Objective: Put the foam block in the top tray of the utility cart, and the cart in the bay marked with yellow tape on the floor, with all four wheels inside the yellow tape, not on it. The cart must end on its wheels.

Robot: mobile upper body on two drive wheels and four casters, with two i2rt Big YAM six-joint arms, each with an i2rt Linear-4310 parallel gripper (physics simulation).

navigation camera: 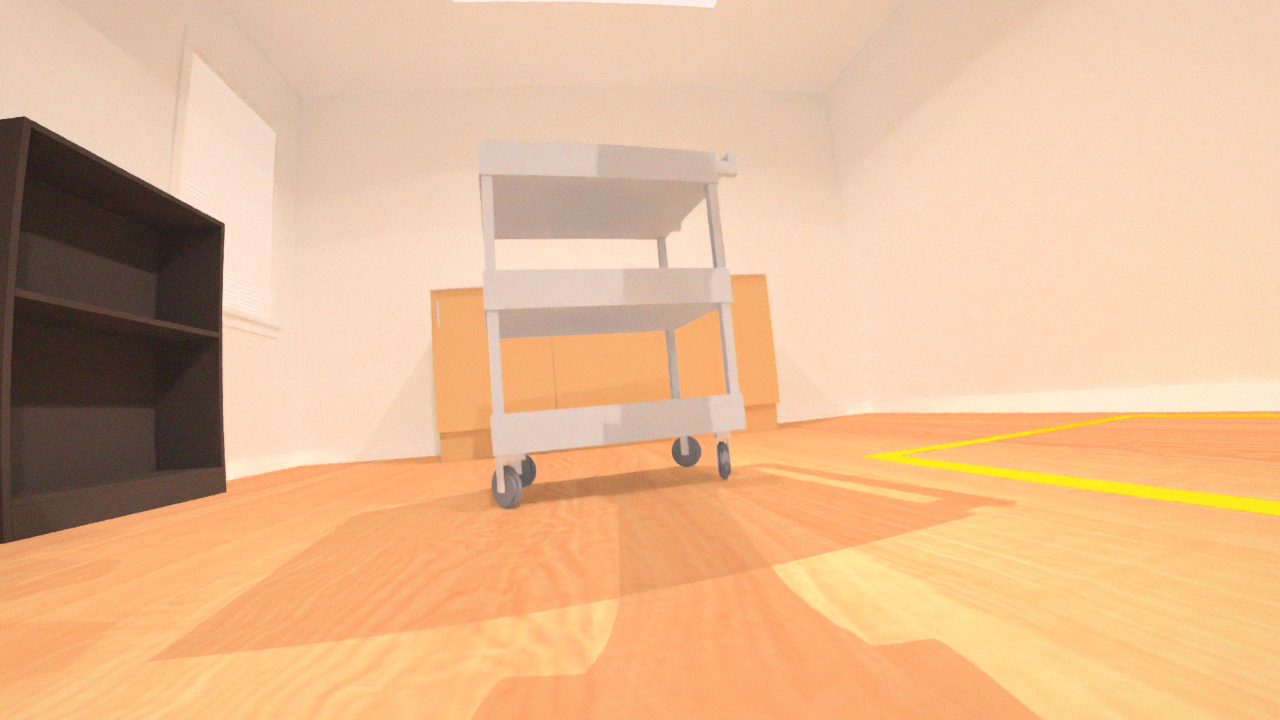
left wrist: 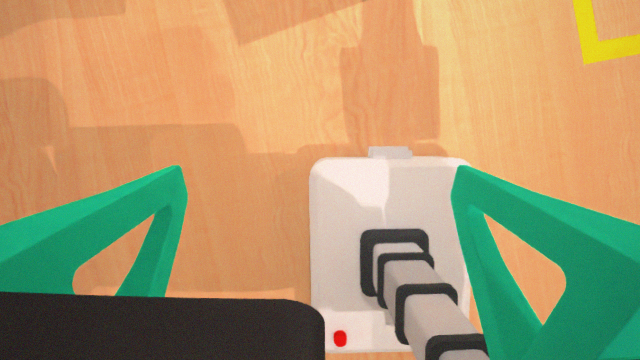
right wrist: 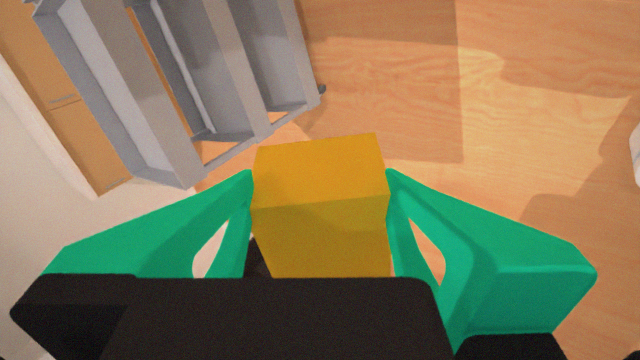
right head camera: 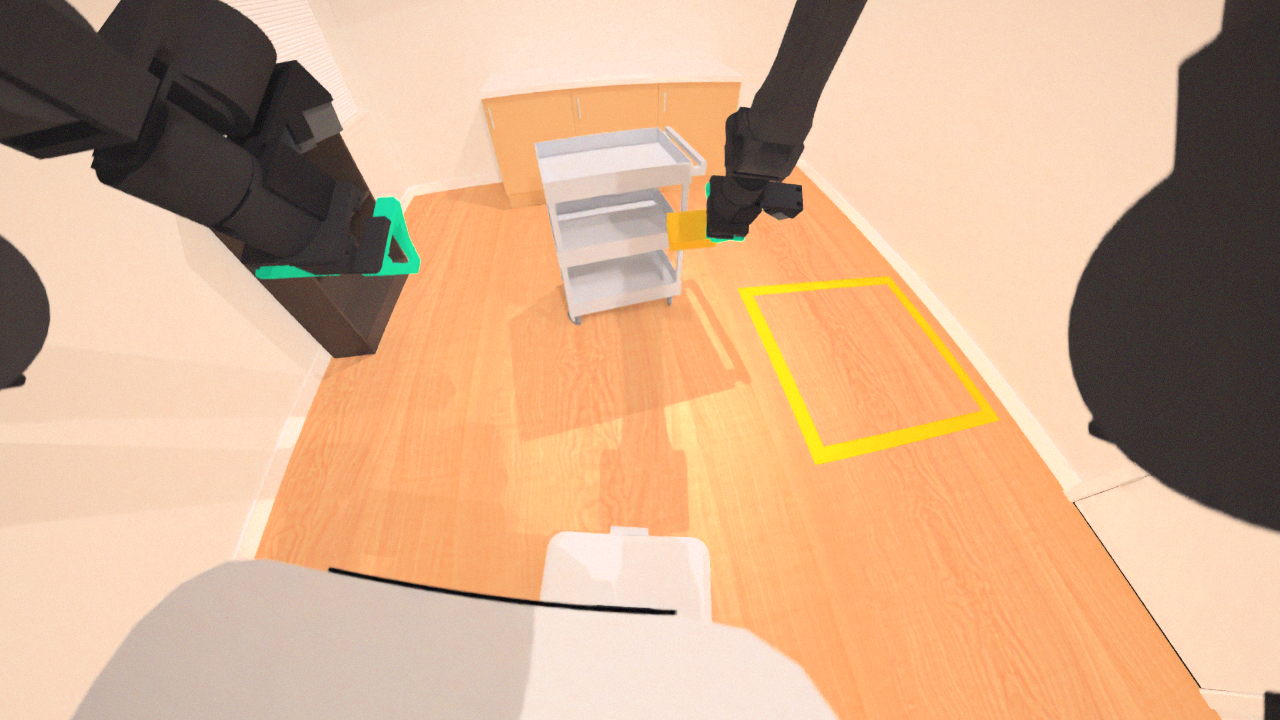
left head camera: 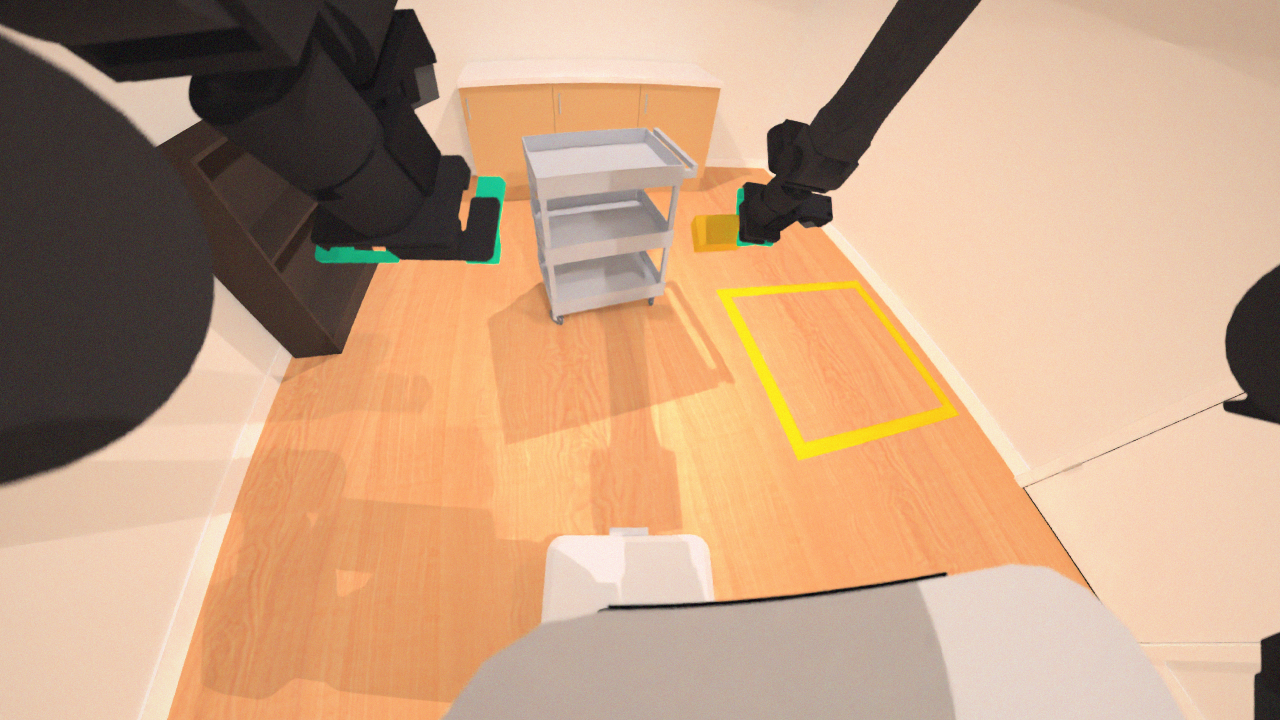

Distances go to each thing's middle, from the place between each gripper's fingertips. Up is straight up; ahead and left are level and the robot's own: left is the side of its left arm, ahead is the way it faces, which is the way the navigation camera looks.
Right now my right hand is 40 mm to the right of the yellow foam block [left head camera: 719,232] and 10 mm above it.
Right now my left hand is 35 cm to the left of the yellow foam block, 35 cm short of it and 19 cm above it.
